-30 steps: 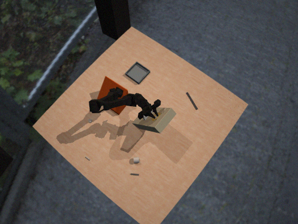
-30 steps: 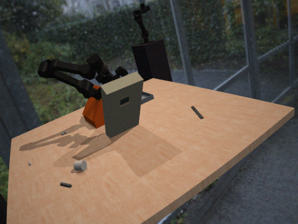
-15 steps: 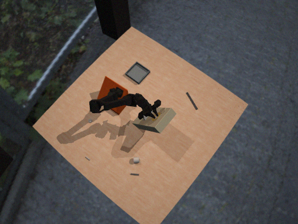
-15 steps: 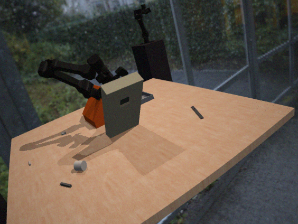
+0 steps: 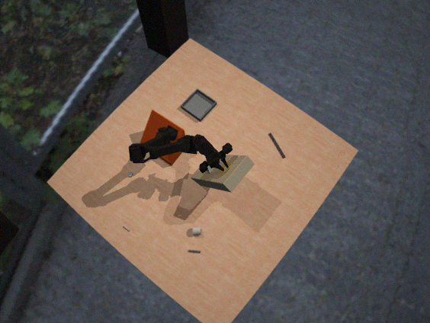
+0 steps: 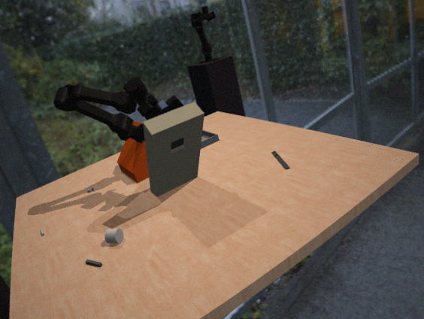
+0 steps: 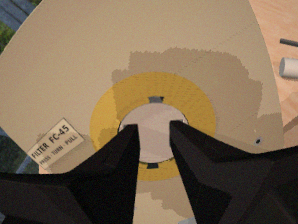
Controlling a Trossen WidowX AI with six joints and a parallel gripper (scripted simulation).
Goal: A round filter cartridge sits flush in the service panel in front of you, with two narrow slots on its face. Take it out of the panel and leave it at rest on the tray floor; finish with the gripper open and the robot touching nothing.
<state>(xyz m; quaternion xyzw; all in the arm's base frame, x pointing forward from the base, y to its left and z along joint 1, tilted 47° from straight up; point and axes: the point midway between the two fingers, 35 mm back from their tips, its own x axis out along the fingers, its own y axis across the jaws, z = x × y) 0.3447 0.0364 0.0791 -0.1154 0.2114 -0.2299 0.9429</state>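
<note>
Right now the round filter cartridge is 10 mm below my gripper tip and 10 mm ahead of it. Also, from my gripper tip: grey tray: 410 mm behind, 320 mm to the left, 230 mm below; beige service panel: 80 mm below, 40 mm behind, 10 mm to the left.
</note>
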